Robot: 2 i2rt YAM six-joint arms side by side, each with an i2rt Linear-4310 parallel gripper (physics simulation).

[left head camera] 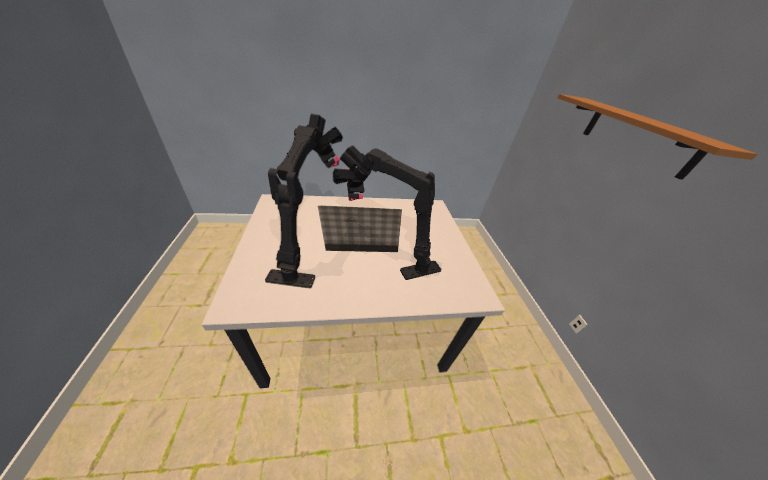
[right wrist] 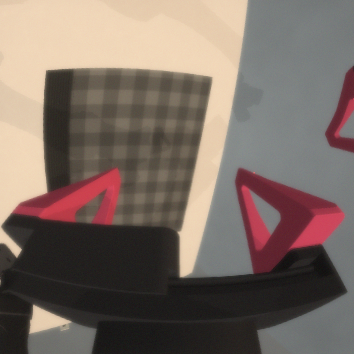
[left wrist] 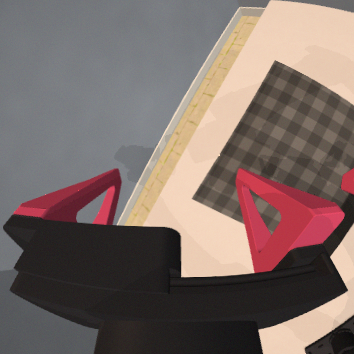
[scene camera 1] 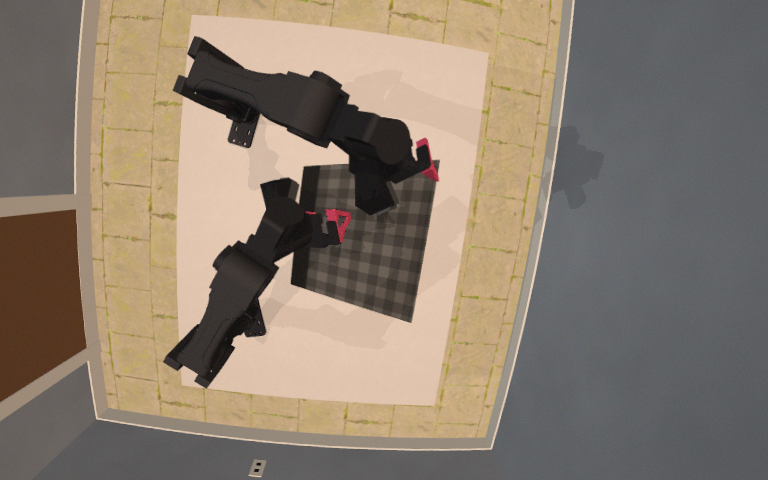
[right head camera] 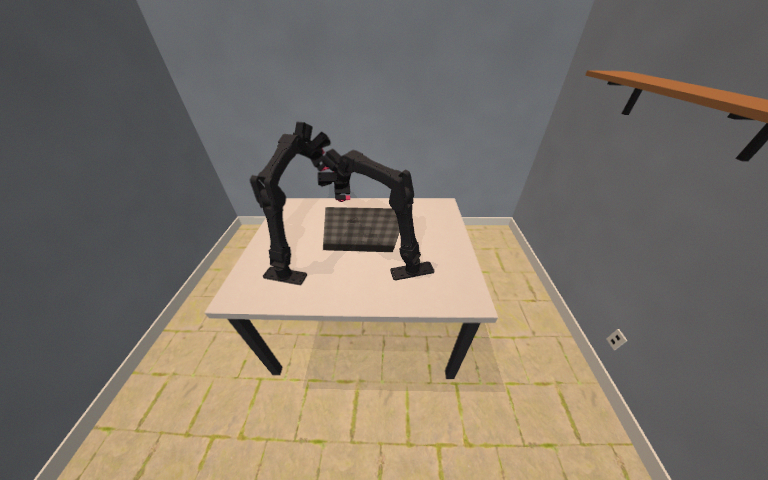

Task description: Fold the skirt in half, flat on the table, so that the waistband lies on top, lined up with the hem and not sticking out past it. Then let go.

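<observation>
A grey plaid skirt (left head camera: 362, 226) (right head camera: 359, 226) (scene camera 1: 373, 260) (left wrist: 300, 125) (right wrist: 135, 115) lies flat and spread out. Its dark waistband (left head camera: 362, 247) (right head camera: 359, 247) (scene camera 1: 300, 274) (right wrist: 57, 125) is the narrower edge, on the side of the arm bases; the wider hem is at the opposite side. My left gripper (left head camera: 334, 162) (right head camera: 322, 164) (left wrist: 177, 174) is open and empty, high above the table near the hem side. My right gripper (left head camera: 355, 197) (right head camera: 342, 198) (right wrist: 177, 174) is open and empty, lower but also above the skirt. Neither touches the cloth. In scene camera 1 the arms hide part of it.
The white table (left head camera: 351, 294) (right head camera: 351, 294) (scene camera 1: 198, 169) carries both arm bases, on the waistband side of the skirt. The two grippers hang close together; one red finger of each shows at the right edge of the other's wrist view. A wooden shelf (left head camera: 651, 121) is on the right wall.
</observation>
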